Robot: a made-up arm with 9 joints. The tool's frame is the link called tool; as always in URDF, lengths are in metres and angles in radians.
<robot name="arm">
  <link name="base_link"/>
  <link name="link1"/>
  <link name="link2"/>
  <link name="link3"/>
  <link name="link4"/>
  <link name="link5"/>
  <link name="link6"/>
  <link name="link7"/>
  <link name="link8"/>
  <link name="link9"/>
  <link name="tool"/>
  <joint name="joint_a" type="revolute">
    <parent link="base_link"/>
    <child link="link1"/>
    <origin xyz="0 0 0.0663" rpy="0 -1.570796 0"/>
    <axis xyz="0 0 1"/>
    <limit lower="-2.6" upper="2.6" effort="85" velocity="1.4"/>
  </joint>
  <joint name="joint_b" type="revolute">
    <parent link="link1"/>
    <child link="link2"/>
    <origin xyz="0.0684 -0.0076 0.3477" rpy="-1.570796 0 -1.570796"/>
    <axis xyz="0 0 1"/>
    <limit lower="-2.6" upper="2.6" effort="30" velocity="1"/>
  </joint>
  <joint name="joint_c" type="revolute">
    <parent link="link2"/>
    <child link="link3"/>
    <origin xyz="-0.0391 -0.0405 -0.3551" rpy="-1.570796 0 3.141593"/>
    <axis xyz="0 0 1"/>
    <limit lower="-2.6" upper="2.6" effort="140" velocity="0.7"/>
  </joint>
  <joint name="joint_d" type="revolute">
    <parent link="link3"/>
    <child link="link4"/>
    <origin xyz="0.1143 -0.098 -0.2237" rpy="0 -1.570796 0"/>
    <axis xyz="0 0 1"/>
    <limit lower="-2.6" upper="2.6" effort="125" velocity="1.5"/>
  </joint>
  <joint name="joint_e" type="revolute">
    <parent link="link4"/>
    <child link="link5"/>
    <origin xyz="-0.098 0.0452 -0.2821" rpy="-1.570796 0 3.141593"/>
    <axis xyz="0 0 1"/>
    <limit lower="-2.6" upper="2.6" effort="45" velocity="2.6"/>
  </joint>
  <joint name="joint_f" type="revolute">
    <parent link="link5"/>
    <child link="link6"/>
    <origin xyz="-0.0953 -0.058 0.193" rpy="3.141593 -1.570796 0"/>
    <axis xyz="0 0 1"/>
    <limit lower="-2.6" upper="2.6" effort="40" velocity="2.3"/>
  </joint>
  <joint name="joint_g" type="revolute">
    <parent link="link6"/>
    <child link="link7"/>
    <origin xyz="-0.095 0.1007 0.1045" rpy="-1.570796 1.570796 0"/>
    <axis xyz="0 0 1"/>
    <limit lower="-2.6" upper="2.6" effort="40" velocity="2.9"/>
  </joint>
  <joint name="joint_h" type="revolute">
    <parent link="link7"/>
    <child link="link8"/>
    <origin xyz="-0.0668 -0.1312 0.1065" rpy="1.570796 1.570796 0"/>
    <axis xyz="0 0 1"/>
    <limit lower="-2.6" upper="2.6" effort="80" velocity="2.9"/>
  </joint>
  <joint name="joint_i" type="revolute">
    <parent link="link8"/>
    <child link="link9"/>
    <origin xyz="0.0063 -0.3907 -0.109" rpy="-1.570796 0 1.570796"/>
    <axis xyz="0 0 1"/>
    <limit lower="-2.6" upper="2.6" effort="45" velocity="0.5"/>
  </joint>
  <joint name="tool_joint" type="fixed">
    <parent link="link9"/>
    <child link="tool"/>
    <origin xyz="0.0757 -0.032 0.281" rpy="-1.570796 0 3.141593"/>
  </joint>
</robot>
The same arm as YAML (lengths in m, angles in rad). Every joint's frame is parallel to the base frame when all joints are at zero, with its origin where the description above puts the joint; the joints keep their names.
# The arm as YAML. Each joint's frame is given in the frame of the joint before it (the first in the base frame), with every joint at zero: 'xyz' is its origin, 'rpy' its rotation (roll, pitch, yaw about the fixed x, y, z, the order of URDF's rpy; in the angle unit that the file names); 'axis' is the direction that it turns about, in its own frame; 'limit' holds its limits. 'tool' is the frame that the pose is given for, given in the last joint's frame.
units:
  length: m
  angle: rad
joints:
  - name: joint_a
    type: revolute
    origin:
      xyz: [0.0, 0.0, 0.0663]
      rpy: [0.0, 0.0, 0.0]
    axis: [-1.0, 0.0, 0.0]
    limit:
      lower: -2.6
      upper: 2.6
  - name: joint_b
    type: revolute
    origin:
      xyz: [-0.3477, -0.0076, 0.0684]
      rpy: [0.0, 0.0, 0.0]
    axis: [0.0, 0.0, 1.0]
    limit:
      lower: -2.6
      upper: 2.6
  - name: joint_c
    type: revolute
    origin:
      xyz: [-0.0405, 0.0391, -0.3551]
      rpy: [0.0, 0.0, 0.0]
    axis: [-1.0, 0.0, 0.0]
    limit:
      lower: -2.6
      upper: 2.6
  - name: joint_d
    type: revolute
    origin:
      xyz: [0.2237, 0.1143, 0.098]
      rpy: [0.0, 0.0, 0.0]
    axis: [0.0, -1.0, 0.0]
    limit:
      lower: -2.6
      upper: 2.6
  - name: joint_e
    type: revolute
    origin:
      xyz: [0.098, 0.2821, -0.0452]
      rpy: [0.0, 0.0, 0.0]
    axis: [0.0, 0.0, 1.0]
    limit:
      lower: -2.6
      upper: 2.6
  - name: joint_f
    type: revolute
    origin:
      xyz: [-0.0953, -0.058, 0.193]
      rpy: [0.0, 0.0, 0.0]
    axis: [1.0, 0.0, 0.0]
    limit:
      lower: -2.6
      upper: 2.6
  - name: joint_g
    type: revolute
    origin:
      xyz: [0.1045, -0.1007, -0.095]
      rpy: [0.0, 0.0, 0.0]
    axis: [0.0, -1.0, 0.0]
    limit:
      lower: -2.6
      upper: 2.6
  - name: joint_h
    type: revolute
    origin:
      xyz: [0.0668, -0.1065, 0.1312]
      rpy: [0.0, 0.0, 0.0]
    axis: [0.0, 0.0, 1.0]
    limit:
      lower: -2.6
      upper: 2.6
  - name: joint_i
    type: revolute
    origin:
      xyz: [0.3907, 0.0063, -0.109]
      rpy: [0.0, 0.0, 0.0]
    axis: [0.0, -1.0, 0.0]
    limit:
      lower: -2.6
      upper: 2.6
tool:
  origin:
    xyz: [-0.0757, -0.281, 0.032]
    rpy: [0.0, 0.0, 0.0]

